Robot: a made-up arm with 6 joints. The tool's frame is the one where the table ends. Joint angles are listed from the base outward.
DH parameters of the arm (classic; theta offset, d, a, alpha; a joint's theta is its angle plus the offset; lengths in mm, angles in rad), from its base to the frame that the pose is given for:
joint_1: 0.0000 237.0 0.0 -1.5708
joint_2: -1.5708 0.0 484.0 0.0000
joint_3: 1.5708 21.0 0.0 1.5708
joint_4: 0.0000 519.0 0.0 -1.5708
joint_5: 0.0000 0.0 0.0 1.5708
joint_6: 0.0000 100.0 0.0 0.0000
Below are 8 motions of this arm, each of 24 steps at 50 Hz.
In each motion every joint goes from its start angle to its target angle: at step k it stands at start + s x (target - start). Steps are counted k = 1, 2, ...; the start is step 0. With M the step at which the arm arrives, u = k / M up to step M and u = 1 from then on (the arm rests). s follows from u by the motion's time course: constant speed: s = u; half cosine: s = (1 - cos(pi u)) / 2; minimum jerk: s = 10 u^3 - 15 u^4 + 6 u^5.
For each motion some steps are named. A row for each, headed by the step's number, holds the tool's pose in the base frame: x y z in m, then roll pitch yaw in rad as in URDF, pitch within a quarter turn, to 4 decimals.
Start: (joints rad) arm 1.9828 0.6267 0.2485 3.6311 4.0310 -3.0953
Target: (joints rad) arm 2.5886 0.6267 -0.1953 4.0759 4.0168 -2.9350
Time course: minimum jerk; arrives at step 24
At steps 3, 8, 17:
3: -0.3296 0.5930 0.8716 2.7650 0.0614 -0.8888
8: -0.3888 0.5259 0.9068 2.7244 0.1467 -0.7445
17: -0.4836 0.2643 1.0048 2.6336 0.4151 -0.2388

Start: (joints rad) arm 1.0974 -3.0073 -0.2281 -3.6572 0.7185 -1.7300
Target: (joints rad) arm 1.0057 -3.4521 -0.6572 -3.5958 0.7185 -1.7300
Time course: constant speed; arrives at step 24
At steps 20, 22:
20: 0.2646 0.5284 -0.5950 1.6632 0.4929 2.9359
22: 0.2914 0.5622 -0.5548 1.5830 0.5124 2.8863

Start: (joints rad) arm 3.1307 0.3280 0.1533 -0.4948 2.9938 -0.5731
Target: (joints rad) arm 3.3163 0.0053 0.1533 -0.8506 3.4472 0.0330
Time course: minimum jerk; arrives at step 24
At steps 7, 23, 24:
7: -0.3146 -0.0224 1.0802 -3.0752 -0.3614 -0.0539
23: -0.0418 -0.0516 1.1424 -2.9979 -0.4030 -0.7563
24: -0.0415 -0.0516 1.1424 -2.9979 -0.4031 -0.7569

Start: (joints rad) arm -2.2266 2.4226 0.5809 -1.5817 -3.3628 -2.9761
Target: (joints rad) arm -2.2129 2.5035 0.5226 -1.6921 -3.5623 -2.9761
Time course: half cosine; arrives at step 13
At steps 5, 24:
5: -0.2274 -0.2864 -0.5547 0.1801 0.2509 2.7438
24: -0.2208 -0.2626 -0.5761 0.1922 0.3777 2.8476

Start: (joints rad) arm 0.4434 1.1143 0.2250 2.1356 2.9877 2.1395
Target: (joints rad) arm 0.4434 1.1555 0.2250 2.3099 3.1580 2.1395
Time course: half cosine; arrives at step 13
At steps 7, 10, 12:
7: 0.7556 0.3872 0.5305 2.6095 -1.3706 -2.2040
10: 0.7612 0.3852 0.5163 2.4892 -1.3280 -2.0352
12: 0.7631 0.3846 0.5111 2.4588 -1.3115 -1.9882

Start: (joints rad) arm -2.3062 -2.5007 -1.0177 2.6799 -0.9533 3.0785
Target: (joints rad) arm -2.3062 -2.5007 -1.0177 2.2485 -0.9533 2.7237
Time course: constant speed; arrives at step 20
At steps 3, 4, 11, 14, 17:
3: 0.0809 0.1192 -0.7133 -2.9959 -0.6329 1.3392
4: 0.0792 0.1196 -0.7130 -3.0004 -0.6394 1.3760
11: 0.0673 0.1213 -0.7103 -3.0417 -0.6890 1.6390
14: 0.0622 0.1215 -0.7091 -3.0662 -0.7118 1.7555
17: 0.0571 0.1214 -0.7077 -3.0954 -0.7348 1.8748

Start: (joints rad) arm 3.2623 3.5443 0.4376 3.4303 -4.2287 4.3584
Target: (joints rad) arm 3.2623 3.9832 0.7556 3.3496 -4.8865 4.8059
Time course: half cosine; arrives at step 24
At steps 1, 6, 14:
1: 0.4831 0.0628 -0.5857 1.9633 0.5432 -1.5094
6: 0.5533 0.0715 -0.5472 2.1729 0.4673 -1.4476
14: 0.7692 0.0958 -0.3622 2.8277 0.2531 -1.4403

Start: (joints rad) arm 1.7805 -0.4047 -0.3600 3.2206 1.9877 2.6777
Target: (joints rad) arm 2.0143 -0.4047 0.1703 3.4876 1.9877 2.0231
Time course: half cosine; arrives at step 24
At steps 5, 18, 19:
5: 0.1214 -0.5585 0.9856 2.9670 -0.4189 -0.7030
18: 0.1734 -0.3831 1.1105 2.4041 -0.4903 0.3044
19: 0.1740 -0.3716 1.1158 2.3679 -0.4762 0.3605

